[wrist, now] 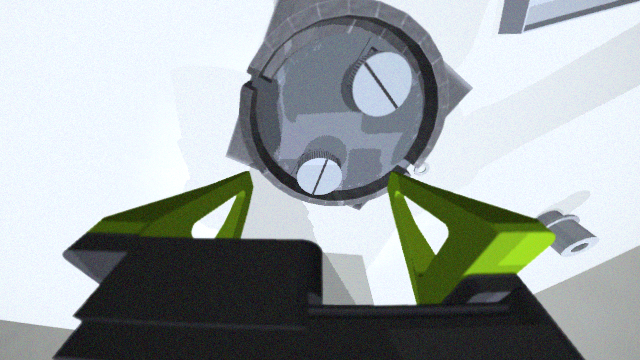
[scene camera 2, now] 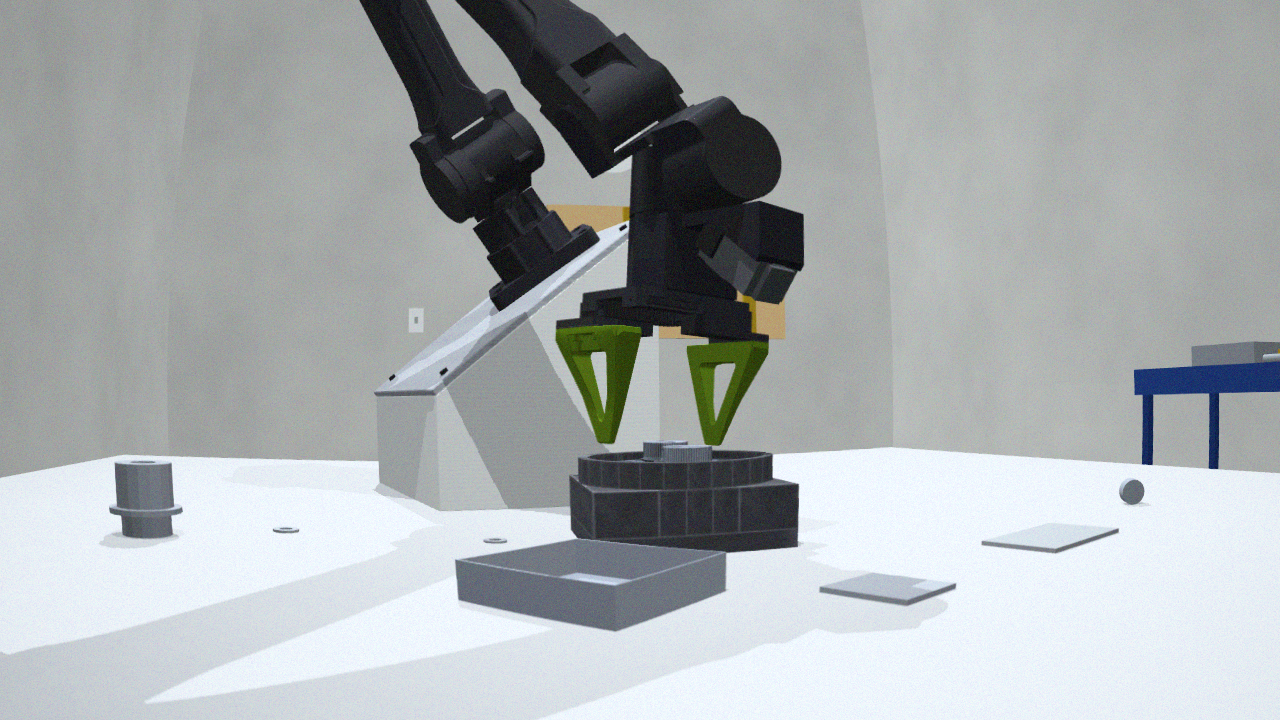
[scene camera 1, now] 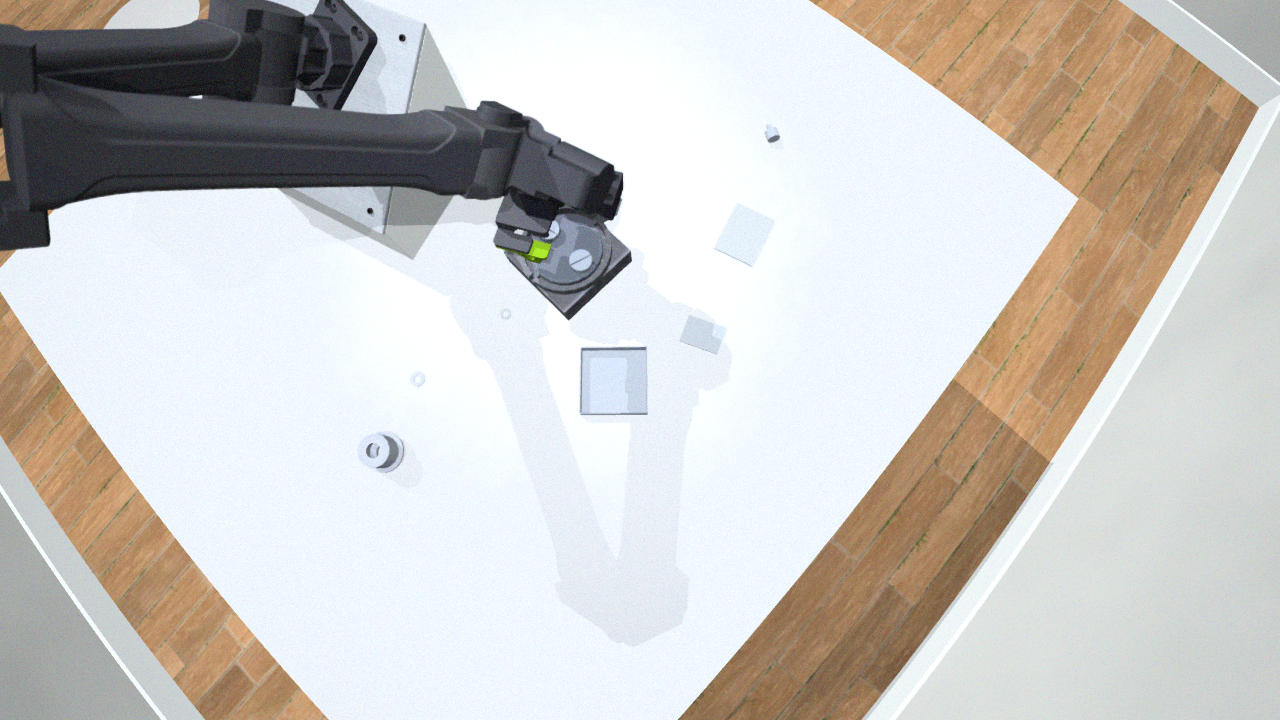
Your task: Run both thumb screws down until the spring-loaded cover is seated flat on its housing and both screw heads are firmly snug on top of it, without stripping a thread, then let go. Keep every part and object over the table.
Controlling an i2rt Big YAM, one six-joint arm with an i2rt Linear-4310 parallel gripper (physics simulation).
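Places are measured from the arm's base along level axes (x back, y right, z up), in centimetres.
Pixels of known places: gripper, between the fingertips: [wrist: 320, 178] [scene camera 2: 662, 444] [scene camera 1: 546, 229]; arm's base, origin of its link: [scene camera 2: 546, 271] [scene camera 1: 335, 55].
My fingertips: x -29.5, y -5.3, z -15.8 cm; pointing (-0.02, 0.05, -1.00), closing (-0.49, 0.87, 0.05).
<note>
For each thing: its top centre in the pictures, then the offset to it from my fingertips.
- dark square housing, centre of its top: [wrist: 344, 133] [scene camera 2: 676, 455] [scene camera 1: 564, 246] dx -3.4, dy -0.2, dz -0.6 cm
- grey cover, centre of its top: [wrist: 343, 130] [scene camera 1: 565, 247] dx -3.4, dy -0.2, dz -1.0 cm
- slotted thumb screw, centre of its top: [wrist: 382, 87] [scene camera 2: 687, 446] [scene camera 1: 580, 259] dx -6.6, dy -0.2, dz +0.2 cm
- open grey tray, centre of its top: [scene camera 2: 592, 558] [scene camera 1: 613, 379] dx -20.4, dy +7.6, dz -4.2 cm
- flanged cylinder, centre of its top: [scene camera 2: 143, 462] [scene camera 1: 373, 450] [wrist: 579, 247] dx -5.4, dy +36.6, dz -1.2 cm
- small cylinder, centre of its top: [scene camera 2: 1130, 478] [scene camera 1: 772, 128] dx -9.9, dy -36.0, dz -4.2 cm
The dark square housing [scene camera 1: 570, 307] [scene camera 2: 684, 517] has a raised round rim. Inside the rim lies the grey cover [scene camera 1: 563, 261] [wrist: 310, 95]. One slotted thumb screw [scene camera 1: 580, 260] [scene camera 2: 686, 454] [wrist: 382, 84] stands on the tray side. The other thumb screw [scene camera 1: 552, 231] [wrist: 319, 176] stands on the arm-base side, partly hidden by the gripper in scene camera 1. Both heads stick up slightly above the rim in scene camera 2. My gripper [scene camera 2: 661, 442] [wrist: 320, 178] is open and empty, its green fingertips wide apart on either side above the arm-base-side screw. The cover's seating is hidden by the rim.
An open grey tray [scene camera 2: 537, 588] stands in front of the housing. Two flat plates [scene camera 1: 744, 234] [scene camera 2: 886, 588] lie to its right. A flanged cylinder [scene camera 1: 380, 451] [scene camera 2: 145, 488] and two small rings lie left. A small cylinder [scene camera 1: 772, 133] [scene camera 2: 1131, 490] lies far right. The sloped arm base [scene camera 2: 510, 438] stands behind.
</note>
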